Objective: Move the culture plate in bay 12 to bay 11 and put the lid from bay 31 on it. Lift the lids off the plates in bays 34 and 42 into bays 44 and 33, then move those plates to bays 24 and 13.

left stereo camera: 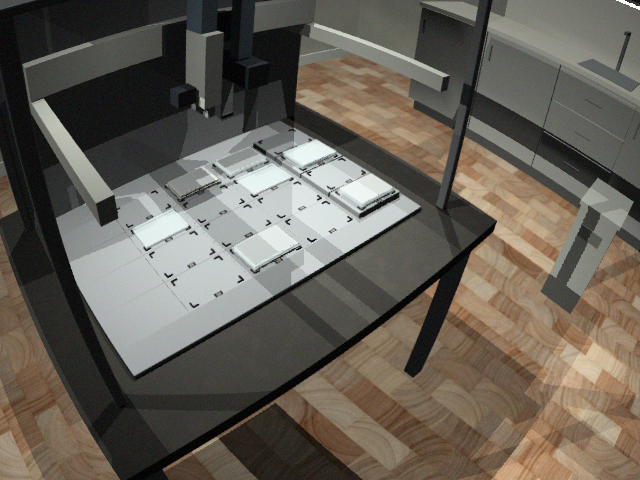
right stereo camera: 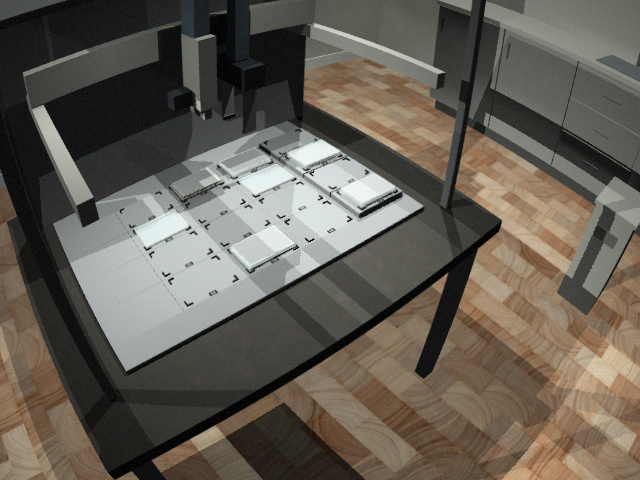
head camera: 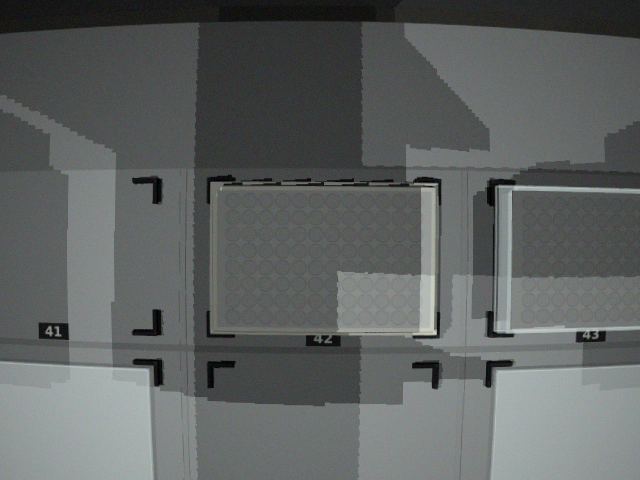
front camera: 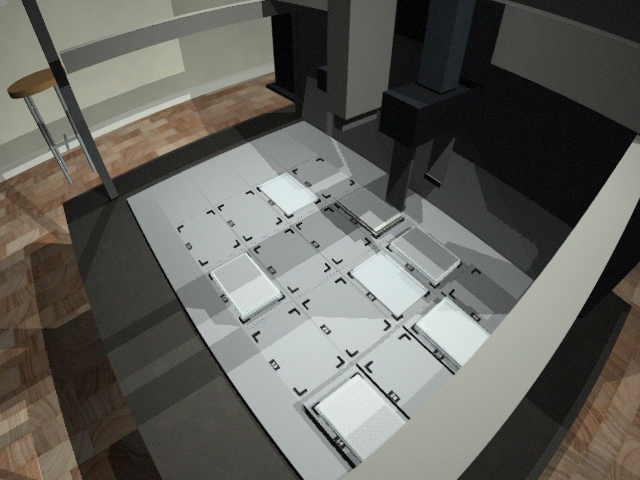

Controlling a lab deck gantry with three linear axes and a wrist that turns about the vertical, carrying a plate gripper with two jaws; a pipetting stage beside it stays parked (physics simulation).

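Where they show: gripper, between the fingertips: (left stereo camera: 237,123) (right stereo camera: 238,124) (front camera: 415,193); robot's base, origin of its link: (left stereo camera: 193,306) (right stereo camera: 188,305) (front camera: 179,228).
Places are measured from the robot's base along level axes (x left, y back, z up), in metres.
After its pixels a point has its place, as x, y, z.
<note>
My gripper (front camera: 415,193) {0.330, -0.355, 0.159} (left stereo camera: 238,121) {0.330, -0.355, 0.159} (right stereo camera: 238,122) {0.330, -0.355, 0.159} hangs raised behind the back row of bays, its jaws apart and empty. A cream-edged plate (front camera: 364,209) {0.350, -0.225, 0.014} (head camera: 320,258) {0.365, -0.226, 0.014} (left stereo camera: 192,183) {0.351, -0.222, 0.014} sits in bay 42, its wells visible. Flat pale lids lie in bay 31 (this lid (front camera: 287,193) {0.254, -0.069, 0.008} (head camera: 72,418) {0.267, -0.079, 0.008} (left stereo camera: 161,228) {0.250, -0.065, 0.008}) and bay 33 (this lid (front camera: 388,284) {0.251, -0.397, 0.008} (head camera: 563,423) {0.266, -0.372, 0.008} (left stereo camera: 263,178) {0.255, -0.390, 0.008}). The culture plate (front camera: 246,286) {0.041, -0.240, 0.014} (left stereo camera: 266,249) {0.029, -0.219, 0.015} (right stereo camera: 263,248) {0.030, -0.222, 0.015} is in bay 12. A pale plate (front camera: 452,330) {0.253, -0.545, 0.031} (left stereo camera: 310,153) {0.248, -0.549, 0.031} is in bay 34; its lid is hard to tell apart.
Another plate (front camera: 423,255) {0.352, -0.396, 0.014} (head camera: 578,258) {0.365, -0.372, 0.014} (left stereo camera: 240,161) {0.355, -0.385, 0.014} sits in bay 43, beside bay 42. A plate (front camera: 361,413) {0.045, -0.545, 0.029} (left stereo camera: 366,190) {0.035, -0.546, 0.029} sits in bay 14. The beige column (front camera: 361,56) {0.280, -0.252, 0.377} (left stereo camera: 204,72) {0.257, -0.206, 0.374} stands beside the gripper. A pale beam (front camera: 537,341) {0.039, -0.626, 0.400} hides the right front part of the deck in the front view.
</note>
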